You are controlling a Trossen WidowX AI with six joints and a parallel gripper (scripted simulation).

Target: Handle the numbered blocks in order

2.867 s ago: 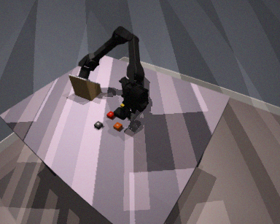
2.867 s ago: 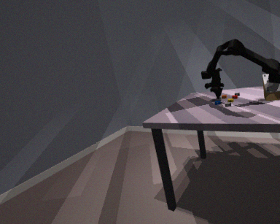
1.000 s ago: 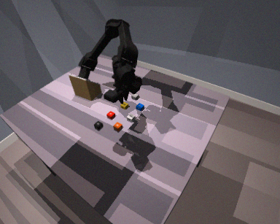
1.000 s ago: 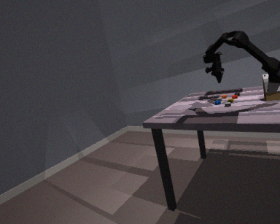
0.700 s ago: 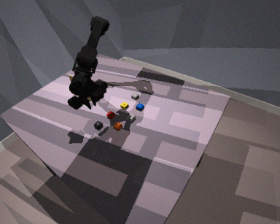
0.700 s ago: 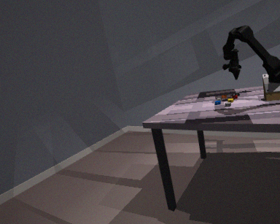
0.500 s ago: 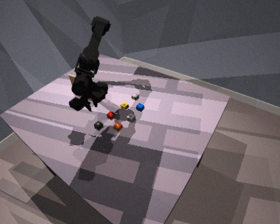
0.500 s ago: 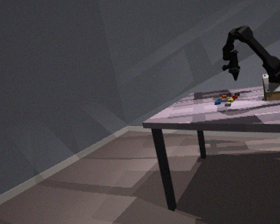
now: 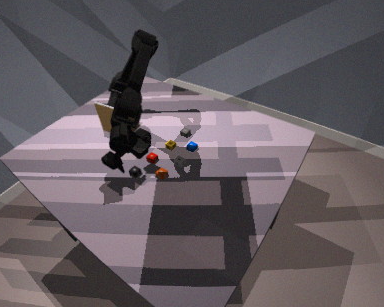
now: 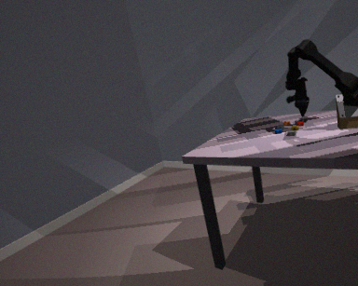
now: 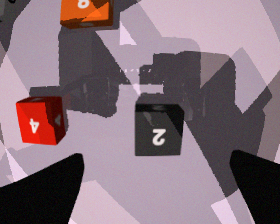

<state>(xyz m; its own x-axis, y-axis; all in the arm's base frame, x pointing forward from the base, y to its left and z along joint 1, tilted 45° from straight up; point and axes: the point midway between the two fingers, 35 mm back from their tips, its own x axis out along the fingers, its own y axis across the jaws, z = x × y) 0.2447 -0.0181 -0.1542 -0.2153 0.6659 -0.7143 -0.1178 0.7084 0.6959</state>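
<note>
The black block lies 3 cm below my gripper tip and 1 cm ahead of it. The rest, counted from my gripper tip: orange block 9 cm ahead, 6 cm to the left, 3 cm below; white block 14 cm to the left, 10 cm ahead, 3 cm below; red block 9 cm to the left, 3 cm below.
</note>
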